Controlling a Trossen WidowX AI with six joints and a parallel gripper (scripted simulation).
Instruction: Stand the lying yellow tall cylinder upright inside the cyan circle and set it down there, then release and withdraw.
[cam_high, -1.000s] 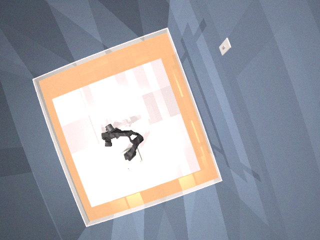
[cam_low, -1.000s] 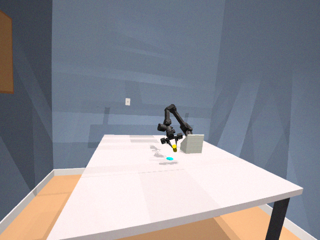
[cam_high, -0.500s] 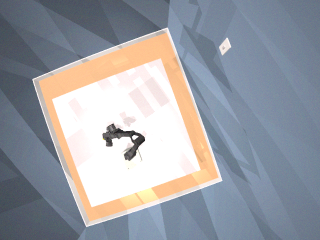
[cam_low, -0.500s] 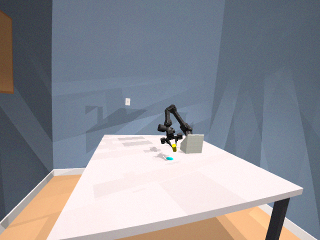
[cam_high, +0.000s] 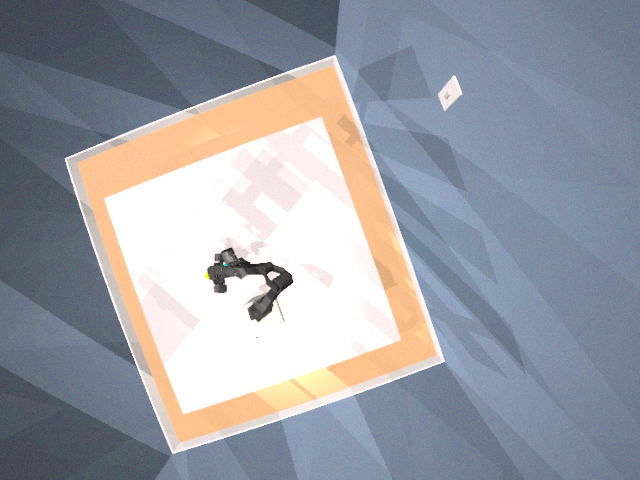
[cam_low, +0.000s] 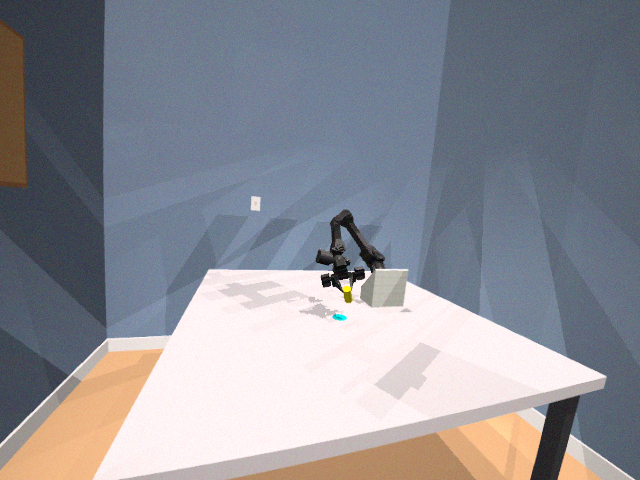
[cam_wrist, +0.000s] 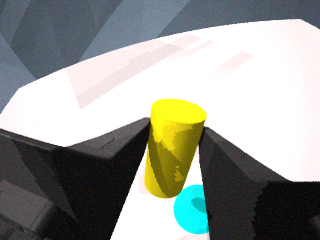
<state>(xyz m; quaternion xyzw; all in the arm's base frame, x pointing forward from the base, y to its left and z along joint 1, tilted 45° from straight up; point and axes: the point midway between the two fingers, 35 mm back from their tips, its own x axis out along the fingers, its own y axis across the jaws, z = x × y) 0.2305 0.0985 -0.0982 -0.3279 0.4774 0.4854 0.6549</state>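
Now: gripper tip 13 cm above the cyan circle, 4 cm to the left of it and 1 cm short of it. Round my gripper tip: yellow tall cylinder 2 cm below, 1 cm to the right, 1 cm behind.
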